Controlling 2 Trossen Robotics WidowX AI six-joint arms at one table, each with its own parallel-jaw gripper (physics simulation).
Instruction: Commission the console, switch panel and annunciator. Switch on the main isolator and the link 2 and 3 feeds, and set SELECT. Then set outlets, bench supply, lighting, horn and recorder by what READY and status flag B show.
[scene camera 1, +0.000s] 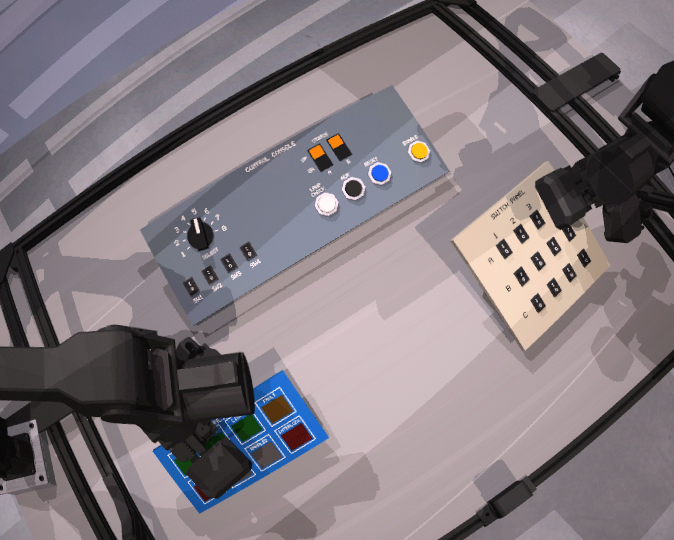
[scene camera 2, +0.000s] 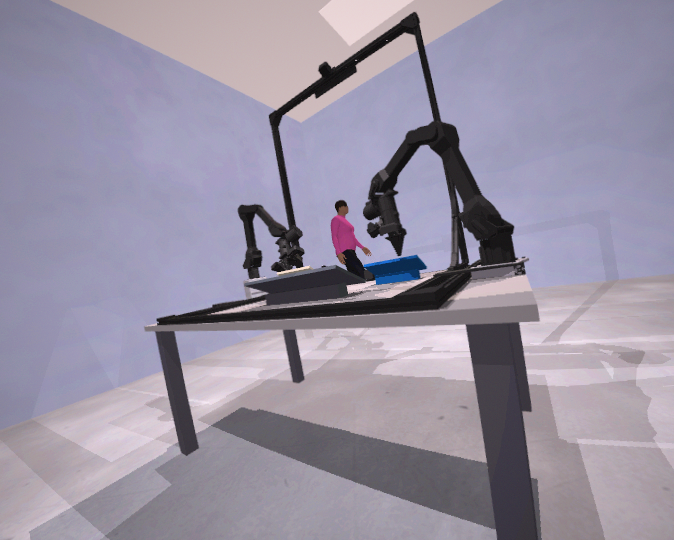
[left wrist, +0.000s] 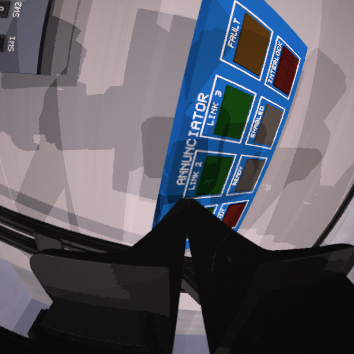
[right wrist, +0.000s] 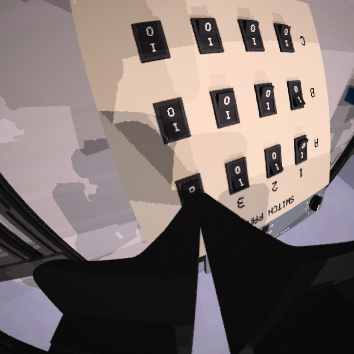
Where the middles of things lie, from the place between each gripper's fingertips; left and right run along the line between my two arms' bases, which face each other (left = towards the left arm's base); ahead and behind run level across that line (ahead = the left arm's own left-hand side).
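Amber FAULT tile (left wrist: 253, 37): from my right hand, 420 mm to the left, 80 mm behind, 30 mm below.
Amber FAULT tile: from my left hand, 100 mm to the right, 20 mm below.
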